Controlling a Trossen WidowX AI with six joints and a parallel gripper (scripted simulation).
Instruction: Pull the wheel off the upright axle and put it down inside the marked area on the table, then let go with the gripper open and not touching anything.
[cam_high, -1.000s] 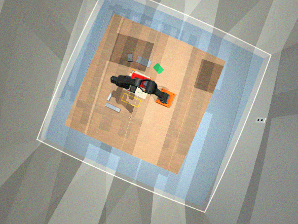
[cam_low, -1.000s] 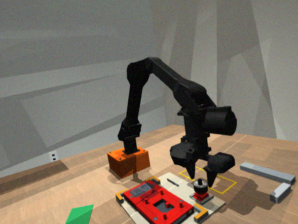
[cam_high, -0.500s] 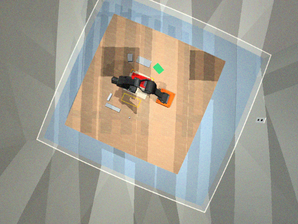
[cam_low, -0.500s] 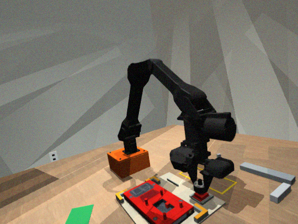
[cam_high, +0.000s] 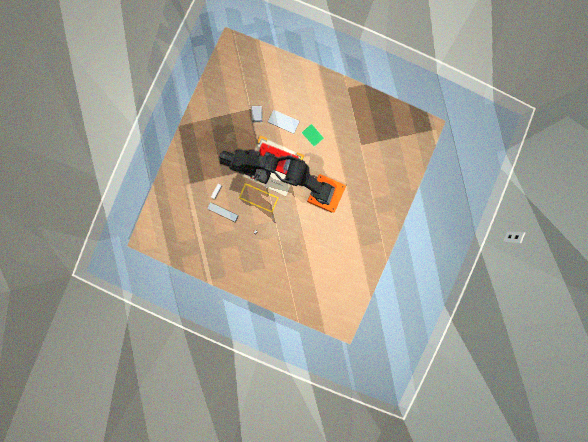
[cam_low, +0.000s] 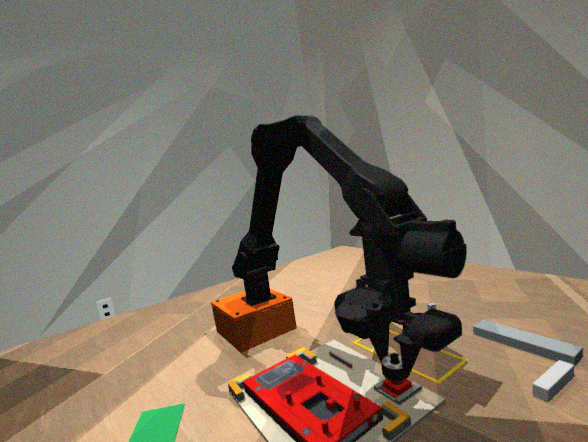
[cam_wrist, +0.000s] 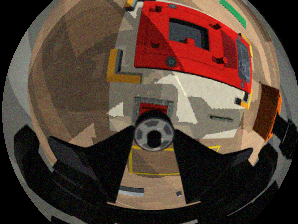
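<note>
My gripper tip is right at the dark wheel. The rest, counted from my gripper tip: green patch (17 cm behind, 32 cm to the right, 4 cm below); then small dark cube (13 cm behind, 26 cm to the left, 3 cm below).
</note>
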